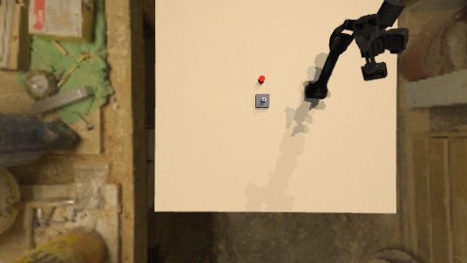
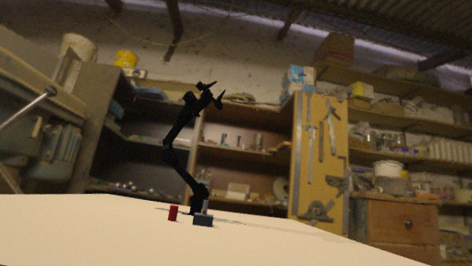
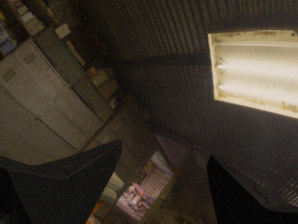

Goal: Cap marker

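My gripper tip is now 21 cm short of the red cap, 9 cm to the left of it and 65 cm above it. Also, from my gripper tip: grey holder block 20 cm ahead, 2 cm to the left, 66 cm below.
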